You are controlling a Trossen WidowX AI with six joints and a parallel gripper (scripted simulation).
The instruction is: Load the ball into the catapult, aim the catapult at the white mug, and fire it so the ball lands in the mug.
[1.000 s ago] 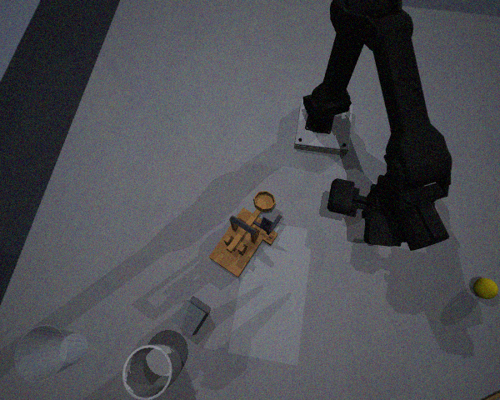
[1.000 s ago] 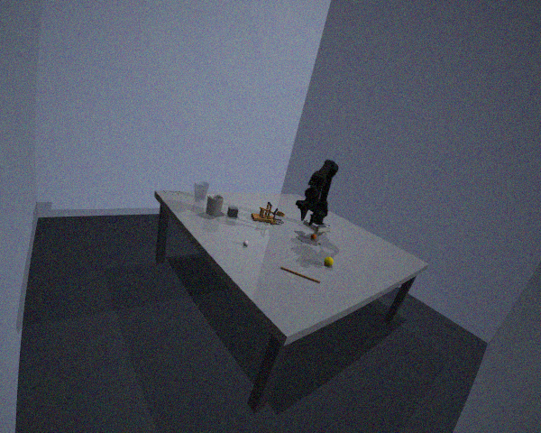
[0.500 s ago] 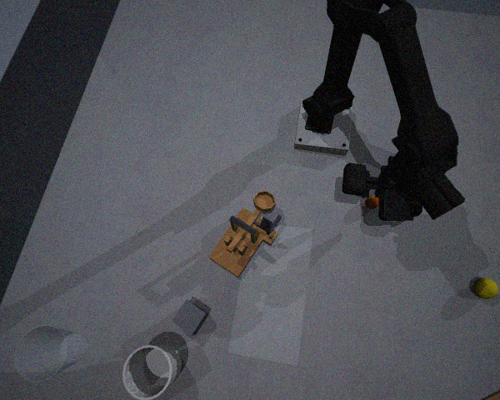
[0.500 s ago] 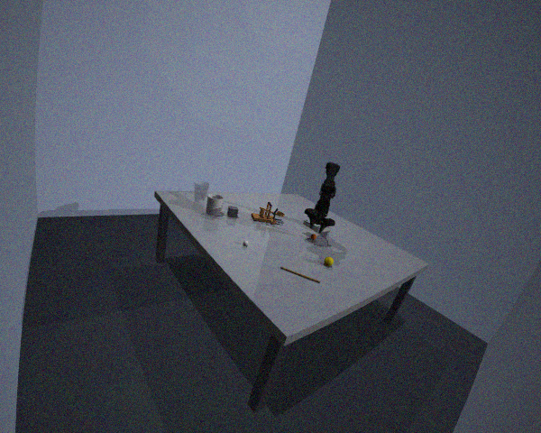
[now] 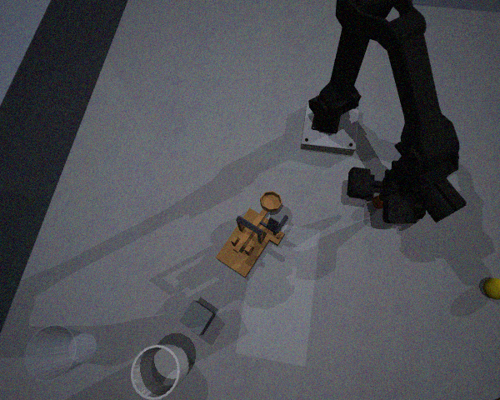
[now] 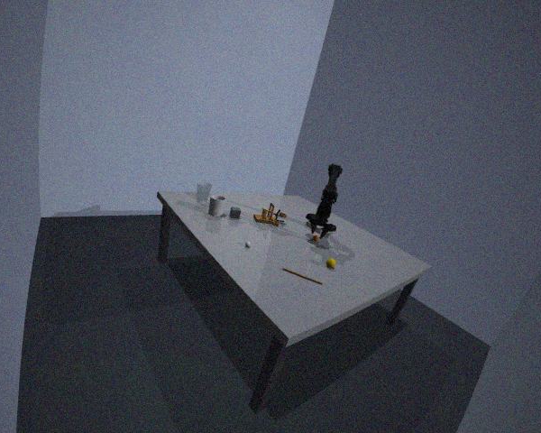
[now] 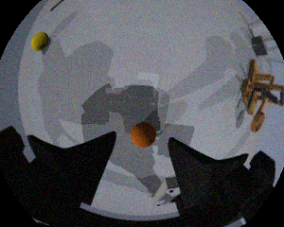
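Right now my gripper tip is 1 cm above the orange ball. Round my gripper tip: yellow ball (26 cm to the left, 13 cm ahead, 1 cm below); thin wooden stick (34 cm ahead, 29 cm to the left, 3 cm below); wooden catapult (25 cm to the right, 13 cm ahead, 2 cm above).
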